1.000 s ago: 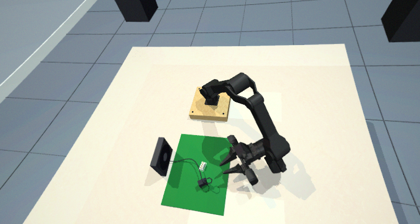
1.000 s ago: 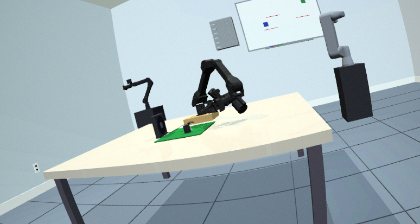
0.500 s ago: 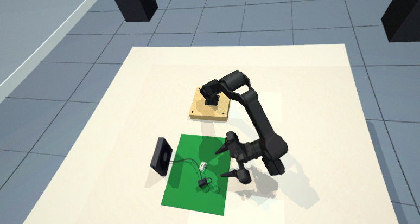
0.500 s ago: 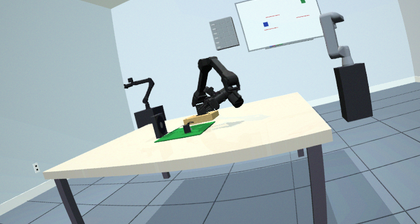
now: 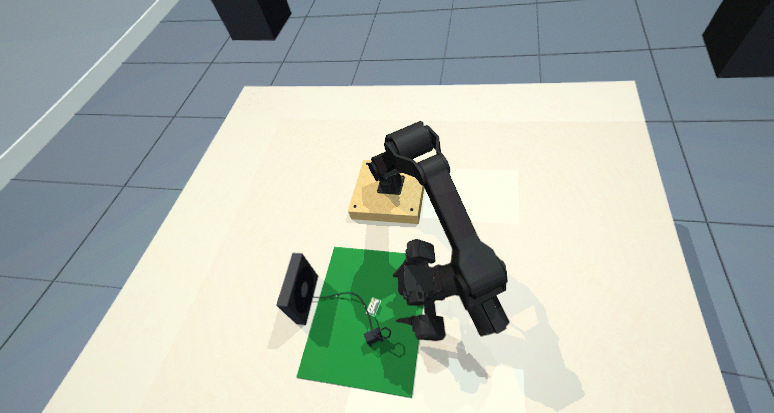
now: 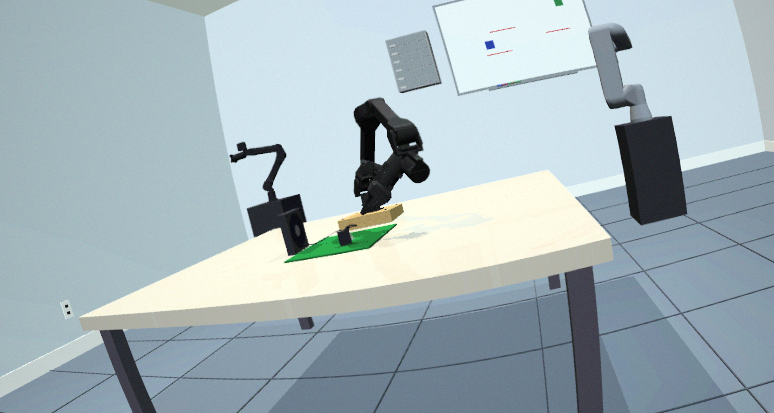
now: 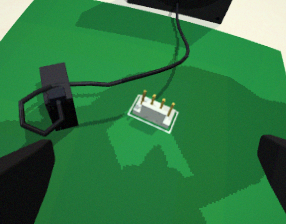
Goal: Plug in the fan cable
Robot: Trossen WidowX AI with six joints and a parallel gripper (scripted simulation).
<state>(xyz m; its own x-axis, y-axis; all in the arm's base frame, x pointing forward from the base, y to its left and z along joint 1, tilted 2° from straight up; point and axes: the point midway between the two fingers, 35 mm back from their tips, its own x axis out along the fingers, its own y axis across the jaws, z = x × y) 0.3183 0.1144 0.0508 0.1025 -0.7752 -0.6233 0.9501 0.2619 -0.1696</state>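
The black plug lies 70 mm ahead of my gripper tip, 40 mm to the right of it and 60 mm below it. Round my gripper tip: white four-pin fan header 60 mm to the right, 80 mm below; green board 10 mm ahead, 70 mm to the right, 90 mm below; black fan 10 mm ahead, 220 mm to the right, 20 mm below.
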